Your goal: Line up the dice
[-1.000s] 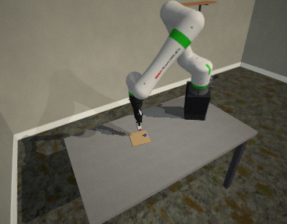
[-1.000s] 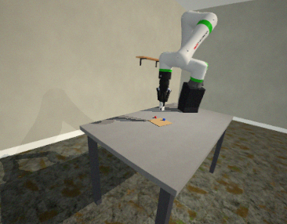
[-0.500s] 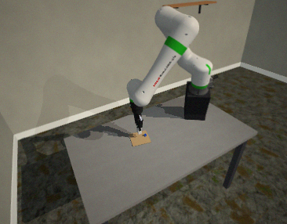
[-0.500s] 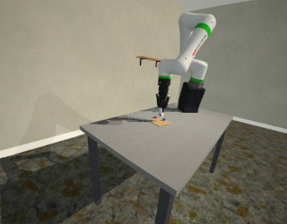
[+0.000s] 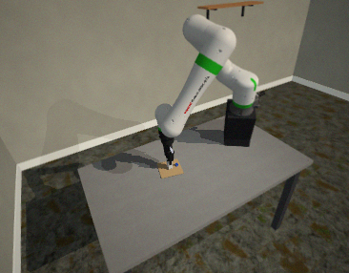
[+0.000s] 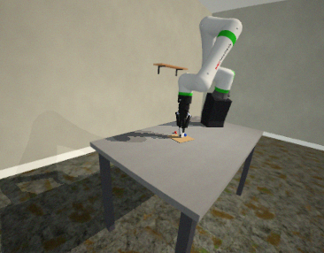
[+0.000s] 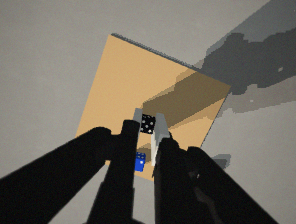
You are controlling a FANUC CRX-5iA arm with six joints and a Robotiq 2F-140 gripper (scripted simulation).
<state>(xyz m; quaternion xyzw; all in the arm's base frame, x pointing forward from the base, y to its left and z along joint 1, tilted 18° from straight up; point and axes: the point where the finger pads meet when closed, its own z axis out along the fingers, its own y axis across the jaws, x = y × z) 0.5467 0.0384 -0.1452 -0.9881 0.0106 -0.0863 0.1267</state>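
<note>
Right now the black die is 3 cm below my hand. The rest, counted from my hand: blue die (5 cm behind, 3 cm below); then red die (4 cm behind, 9 cm to the right, 4 cm below); then tan mat (4 cm below).
</note>
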